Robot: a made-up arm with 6 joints.
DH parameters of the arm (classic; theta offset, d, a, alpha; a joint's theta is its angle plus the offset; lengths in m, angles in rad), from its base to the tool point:
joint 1: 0 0.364 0 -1.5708
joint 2: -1.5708 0 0.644 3.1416
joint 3: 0 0 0 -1.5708
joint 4: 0 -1.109 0 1.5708
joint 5: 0 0.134 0 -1.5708
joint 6: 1.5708 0 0 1.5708
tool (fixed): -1.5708 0 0 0
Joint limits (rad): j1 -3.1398..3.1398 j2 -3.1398..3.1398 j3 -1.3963..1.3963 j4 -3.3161..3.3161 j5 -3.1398..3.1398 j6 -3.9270..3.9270
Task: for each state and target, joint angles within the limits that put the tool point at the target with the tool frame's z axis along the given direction. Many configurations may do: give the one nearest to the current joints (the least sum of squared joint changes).
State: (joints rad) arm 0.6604 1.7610 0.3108 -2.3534 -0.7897 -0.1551
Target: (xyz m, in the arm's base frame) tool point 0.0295 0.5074 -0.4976 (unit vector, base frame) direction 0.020 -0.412 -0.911
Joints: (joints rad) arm 1.3102 1.1780 -0.4023 -2.4385 -1.1823 -0.1534
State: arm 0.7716 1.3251 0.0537 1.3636 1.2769 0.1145
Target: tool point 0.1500 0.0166 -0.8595 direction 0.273 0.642 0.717
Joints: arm 0.5235 1.9061 -0.2069 1.1014 1.1324 0.0941
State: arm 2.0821 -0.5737 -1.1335 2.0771 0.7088 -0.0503
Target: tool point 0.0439 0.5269 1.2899 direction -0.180 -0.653 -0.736
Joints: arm 1.3574 -0.8321 -0.4782 2.1088 1.2802 0.3814
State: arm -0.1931 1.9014 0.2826 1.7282 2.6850 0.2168
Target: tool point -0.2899 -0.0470 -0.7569 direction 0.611 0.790 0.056
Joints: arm 0.5770 2.1564 -0.2814 2.6600 2.0056 -0.5873
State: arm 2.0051 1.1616 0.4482 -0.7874 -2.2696 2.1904
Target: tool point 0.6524 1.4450 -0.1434 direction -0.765 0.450 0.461
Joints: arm 1.2235 1.4450 0.9376 -0.4343 -2.2796 1.6787
